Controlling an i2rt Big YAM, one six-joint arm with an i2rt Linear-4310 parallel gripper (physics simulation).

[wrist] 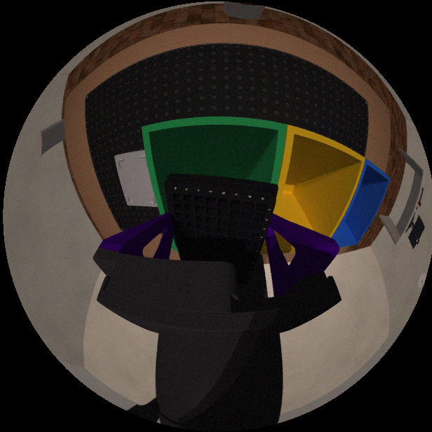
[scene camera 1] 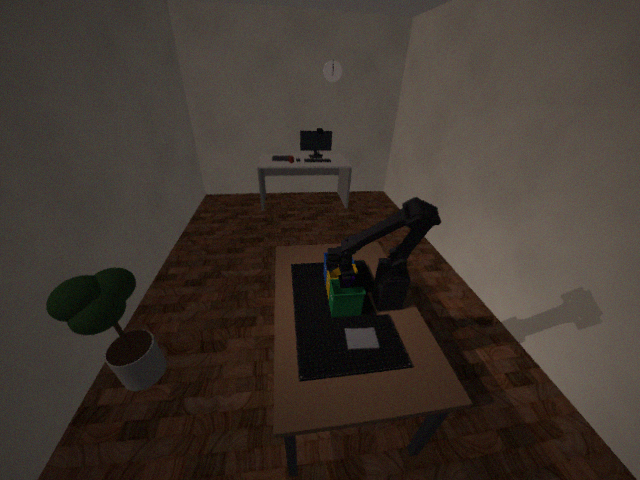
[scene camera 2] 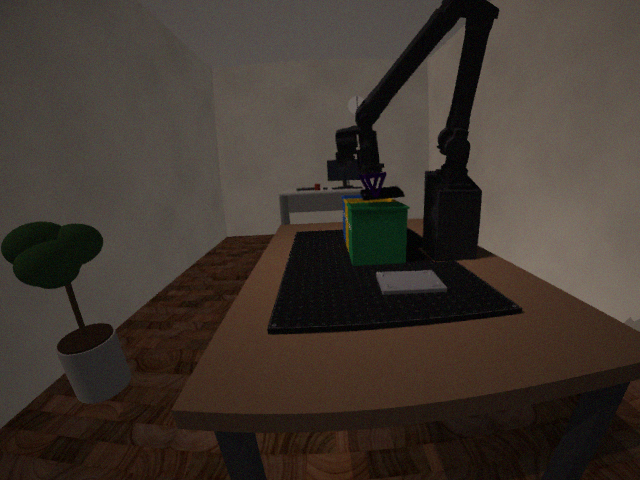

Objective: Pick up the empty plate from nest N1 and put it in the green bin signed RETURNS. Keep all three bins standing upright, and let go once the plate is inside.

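Seen in the pictures: gripper, fingertip midpoint: (scene camera 1: pixel 346 281) (scene camera 2: pixel 373 196); arm's base, link origin: (scene camera 1: pixel 394 270) (scene camera 2: pixel 451 180).
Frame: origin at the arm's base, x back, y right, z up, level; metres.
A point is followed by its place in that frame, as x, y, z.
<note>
My gripper (scene camera 1: pixel 348 280) {-0.277, -0.032, -0.044} (scene camera 2: pixel 375 191) {-0.277, -0.032, -0.044} (wrist: pixel 218 216) is shut on the black plate (scene camera 2: pixel 393 192) {-0.220, -0.062, -0.030} (wrist: pixel 222 200), which has rows of square wells, one purple finger on each side. The plate is nearly level, just above the rim of the green bin (scene camera 1: pixel 346 304) {-0.279, -0.099, -0.150} (scene camera 2: pixel 378 237) {-0.275, -0.100, -0.162} (wrist: pixel 220 121). In the wrist view it covers the near part of the bin's opening. The bin stands upright; its sign is not readable. A white flat nest (scene camera 1: pixel 361 338) {-0.221, -0.259, -0.238} (scene camera 2: pixel 410 282) {-0.222, -0.274, -0.238} (wrist: pixel 134 179) lies beside the green bin; its label is not readable.
The yellow bin (scene camera 1: pixel 328 290) {-0.358, 0.055, -0.189} (wrist: pixel 325 187) and the blue bin (scene camera 1: pixel 325 260) {-0.365, 0.201, -0.071} (wrist: pixel 367 200) stand upright in a row beyond the green bin, on the black perforated mat (scene camera 1: pixel 320 351) {-0.442, -0.310, -0.250} (scene camera 2: pixel 320 304) {-0.450, -0.347, -0.250} (wrist: pixel 220 75). The arm's base (scene camera 1: pixel 391 291) {-0.017, -0.064, -0.103} (scene camera 2: pixel 451 222) {-0.024, -0.064, -0.131} stands right of the bins.
</note>
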